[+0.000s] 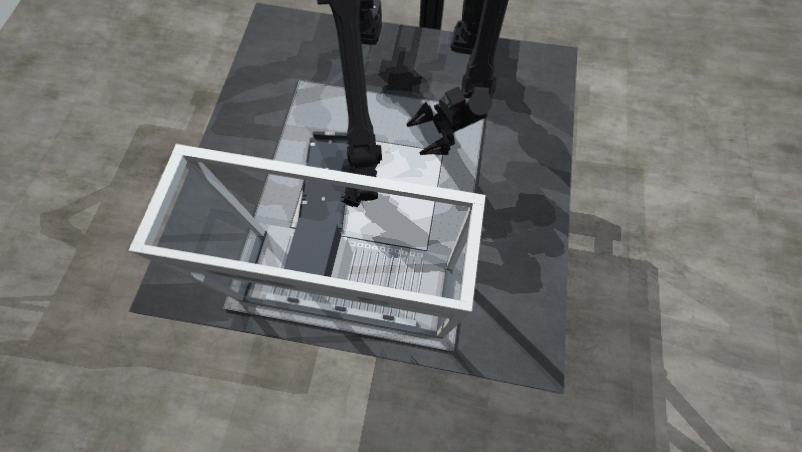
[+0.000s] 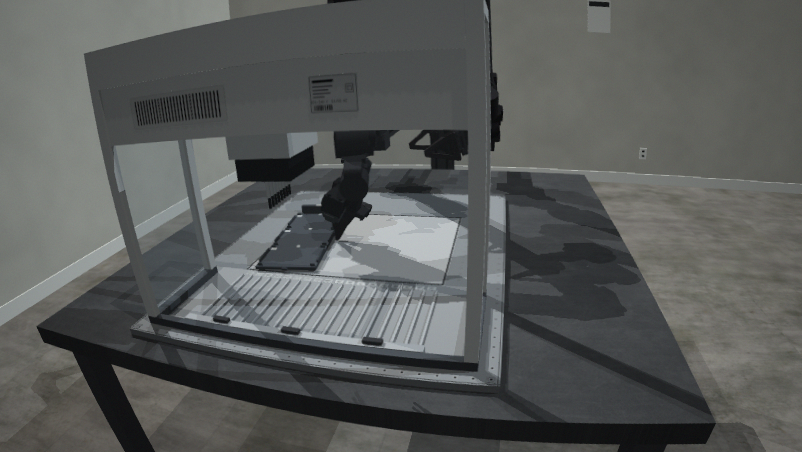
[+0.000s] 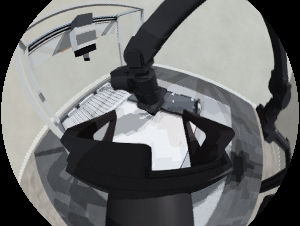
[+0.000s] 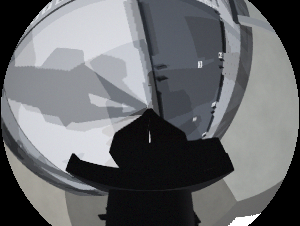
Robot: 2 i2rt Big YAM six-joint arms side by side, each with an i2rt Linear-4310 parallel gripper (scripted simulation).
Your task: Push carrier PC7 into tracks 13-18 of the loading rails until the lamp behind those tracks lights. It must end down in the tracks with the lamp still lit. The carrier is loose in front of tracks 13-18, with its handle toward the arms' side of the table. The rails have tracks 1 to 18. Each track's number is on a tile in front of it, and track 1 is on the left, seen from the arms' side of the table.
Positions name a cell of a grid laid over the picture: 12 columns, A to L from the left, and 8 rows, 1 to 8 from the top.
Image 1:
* my left gripper: G3
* carrier PC7: E4
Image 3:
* my left gripper: F5
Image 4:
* my right gripper: F4
